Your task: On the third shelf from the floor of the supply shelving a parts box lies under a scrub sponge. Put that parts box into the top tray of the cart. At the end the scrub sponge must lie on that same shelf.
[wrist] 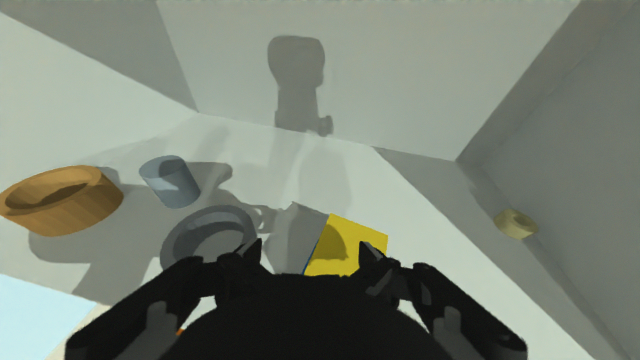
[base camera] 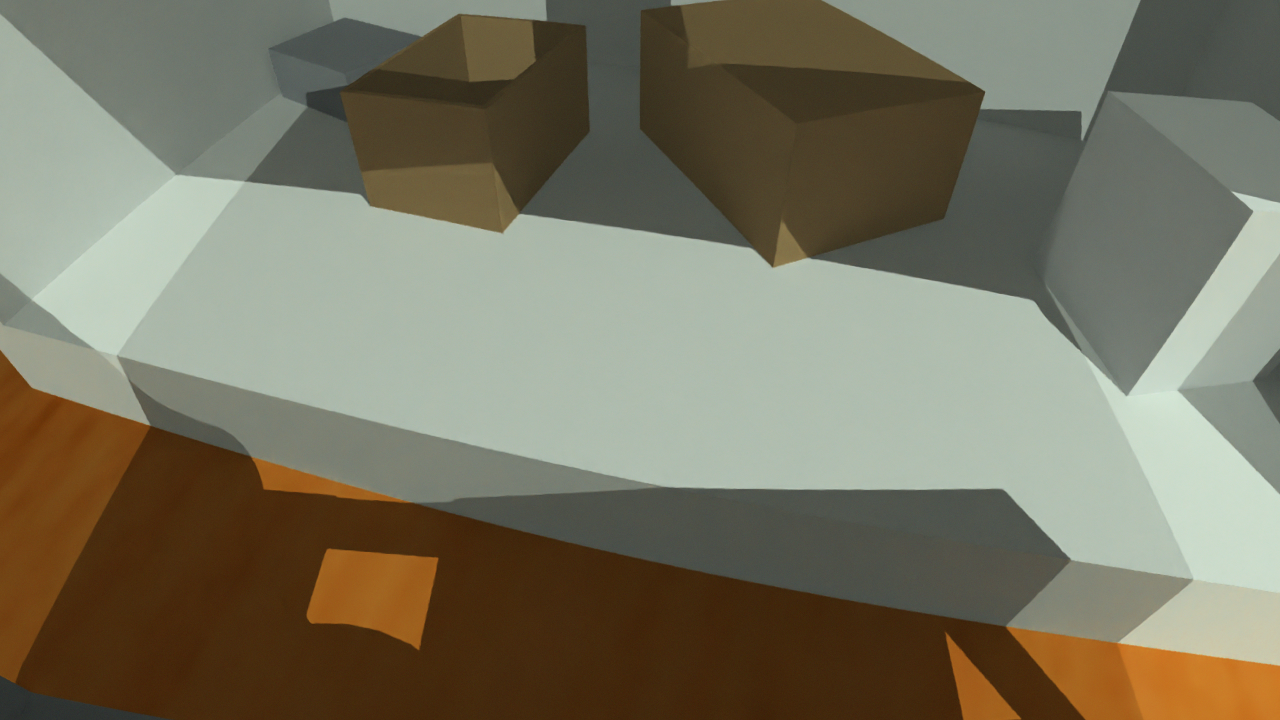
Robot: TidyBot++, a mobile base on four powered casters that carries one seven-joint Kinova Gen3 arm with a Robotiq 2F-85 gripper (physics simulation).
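Frame: origin at the arm's base, x ahead, y left, z up, level; metres.
Where they show: gripper, fingertip midpoint: [wrist: 310, 250].
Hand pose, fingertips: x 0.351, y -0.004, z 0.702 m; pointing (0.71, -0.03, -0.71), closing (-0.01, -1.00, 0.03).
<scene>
Things, the pixels of their top centre, and the offset from my fingertips. "*": a spot on its surface instead. Level surfaces: height alone.
- yellow block, top centre: [wrist: 348, 259] dx +0.003, dy -0.039, dz -0.023 m
- pale shelf, surface height: dz -0.108 m
- thin blue edge, surface spot: [wrist: 310, 258] * dx +0.021, dy -0.003, dz -0.068 m
- grey ring-shaped dish, surface spot: [wrist: 167, 250] * dx +0.022, dy +0.160, dz -0.060 m
- grey-blue cup, top centre: [wrist: 162, 165] dx +0.140, dy +0.227, dz -0.038 m
- orange bowl, top centre: [wrist: 52, 186] dx +0.105, dy +0.358, dz -0.058 m
- pale yellow ring, top centre: [wrist: 520, 220] dx +0.107, dy -0.380, dz -0.083 m
- grey box, top centre: [base camera: 1253, 147] dx +0.062, dy -0.322, dz -0.893 m
A yellow block [wrist: 350, 227], seemingly the scrub sponge, shows in the wrist view at the lower middle, on the pale shelf [wrist: 415, 260]. A thin blue edge [wrist: 310, 258] shows along its left side, likely the parts box under it; most of that is hidden. My gripper [wrist: 310, 250] is open and empty. Its fingertips are spread in front of the yellow block, and the right one overlaps its near right part in the view. The gripper body hides the block's near side. The cart does not show in either view.
Left of the block stand a grey ring-shaped dish [wrist: 167, 250], a grey-blue cup [wrist: 181, 192] and an orange bowl [wrist: 100, 205]. A pale yellow ring [wrist: 504, 224] is at the right wall. The base camera shows two brown boxes [base camera: 429, 134] [base camera: 868, 170] and a grey box [base camera: 1145, 232].
</scene>
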